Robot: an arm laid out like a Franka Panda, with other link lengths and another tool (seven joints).
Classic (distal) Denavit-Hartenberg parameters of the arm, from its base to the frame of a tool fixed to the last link. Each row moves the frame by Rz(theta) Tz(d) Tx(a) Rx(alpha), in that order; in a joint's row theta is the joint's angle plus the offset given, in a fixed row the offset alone. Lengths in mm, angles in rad.
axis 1: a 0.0  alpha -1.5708  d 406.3  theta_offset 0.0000
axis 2: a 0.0  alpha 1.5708  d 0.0  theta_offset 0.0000
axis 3: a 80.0  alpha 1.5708  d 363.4  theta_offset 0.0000
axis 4: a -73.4  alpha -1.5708  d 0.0  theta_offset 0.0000
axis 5: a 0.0  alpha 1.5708  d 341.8  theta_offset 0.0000
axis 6: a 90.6  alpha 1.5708  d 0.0  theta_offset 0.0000
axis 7: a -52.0  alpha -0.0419  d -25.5  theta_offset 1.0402
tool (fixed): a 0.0  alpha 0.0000  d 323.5  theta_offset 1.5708
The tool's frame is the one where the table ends.
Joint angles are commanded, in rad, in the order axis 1, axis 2, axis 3, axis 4, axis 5, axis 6, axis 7. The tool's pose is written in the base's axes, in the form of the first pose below.
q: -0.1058, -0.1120, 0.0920, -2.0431, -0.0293, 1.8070, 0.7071
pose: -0.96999 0.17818 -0.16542 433.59; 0.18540 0.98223 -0.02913 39.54; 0.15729 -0.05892 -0.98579 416.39; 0 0 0 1
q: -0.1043, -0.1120, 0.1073, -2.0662, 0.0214, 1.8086, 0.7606
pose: -0.95502 0.23108 -0.18582 428.76; 0.23177 0.97260 0.01835 60.49; 0.18497 -0.02555 -0.98241 409.20; 0 0 0 1
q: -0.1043, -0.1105, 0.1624, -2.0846, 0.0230, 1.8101, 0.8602
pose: -0.93998 0.27341 -0.20414 423.76; 0.27789 0.96059 0.00700 83.94; 0.19801 -0.05014 -0.97892 400.02; 0 0 0 1
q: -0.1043, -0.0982, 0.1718, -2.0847, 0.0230, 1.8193, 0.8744
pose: -0.93804 0.27775 -0.20722 426.40; 0.28260 0.95922 0.00643 88.04; 0.20056 -0.05253 -0.97827 395.05; 0 0 0 1
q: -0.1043, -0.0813, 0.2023, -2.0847, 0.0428, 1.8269, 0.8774
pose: -0.94098 0.25883 -0.21807 425.79; 0.26107 0.96513 0.01899 106.37; 0.21538 -0.03906 -0.97575 389.00; 0 0 0 1
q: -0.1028, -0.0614, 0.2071, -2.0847, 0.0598, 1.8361, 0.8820
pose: -0.93674 0.26406 -0.22977 427.82; 0.26278 0.96416 0.03674 113.76; 0.23124 -0.02597 -0.97255 382.01; 0 0 0 1
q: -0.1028, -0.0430, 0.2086, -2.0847, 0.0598, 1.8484, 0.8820
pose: -0.93557 0.26297 -0.23570 430.95; 0.26122 0.96448 0.03920 114.73; 0.23763 -0.02489 -0.97104 374.81; 0 0 0 1
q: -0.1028, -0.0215, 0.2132, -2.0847, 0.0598, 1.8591, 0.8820
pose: -0.93402 0.25874 -0.24628 432.96; 0.25667 0.96563 0.04104 117.04; 0.24843 -0.02488 -0.96833 366.18; 0 0 0 1
